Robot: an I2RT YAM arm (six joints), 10 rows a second.
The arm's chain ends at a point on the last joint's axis. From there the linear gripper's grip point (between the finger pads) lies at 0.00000 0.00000 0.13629 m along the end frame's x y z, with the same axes.
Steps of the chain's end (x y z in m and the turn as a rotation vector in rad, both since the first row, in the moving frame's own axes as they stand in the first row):
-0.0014, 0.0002, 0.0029, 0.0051, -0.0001, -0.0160
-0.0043, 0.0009, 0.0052, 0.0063, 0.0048, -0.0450
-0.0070, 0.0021, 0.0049, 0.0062, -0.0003, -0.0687
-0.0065, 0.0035, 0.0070, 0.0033, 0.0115, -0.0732
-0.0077, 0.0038, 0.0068, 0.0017, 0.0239, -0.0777
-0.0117, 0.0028, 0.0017, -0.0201, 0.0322, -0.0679
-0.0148, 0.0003, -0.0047, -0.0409, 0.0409, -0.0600
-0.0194, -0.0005, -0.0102, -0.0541, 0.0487, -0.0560
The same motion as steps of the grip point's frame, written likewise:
-0.0014, -0.0005, 0.0029, 0.0051, -0.0001, -0.0160
-0.0037, 0.0000, 0.0052, 0.0063, 0.0048, -0.0450
-0.0071, 0.0013, 0.0049, 0.0062, -0.0003, -0.0687
-0.0050, 0.0030, 0.0070, 0.0033, 0.0115, -0.0732
-0.0045, 0.0034, 0.0068, 0.0017, 0.0239, -0.0777
-0.0072, 0.0054, 0.0016, -0.0201, 0.0322, -0.0679
-0.0091, 0.0057, -0.0049, -0.0409, 0.0409, -0.0600
-0.0126, 0.0067, -0.0106, -0.0541, 0.0487, -0.0560

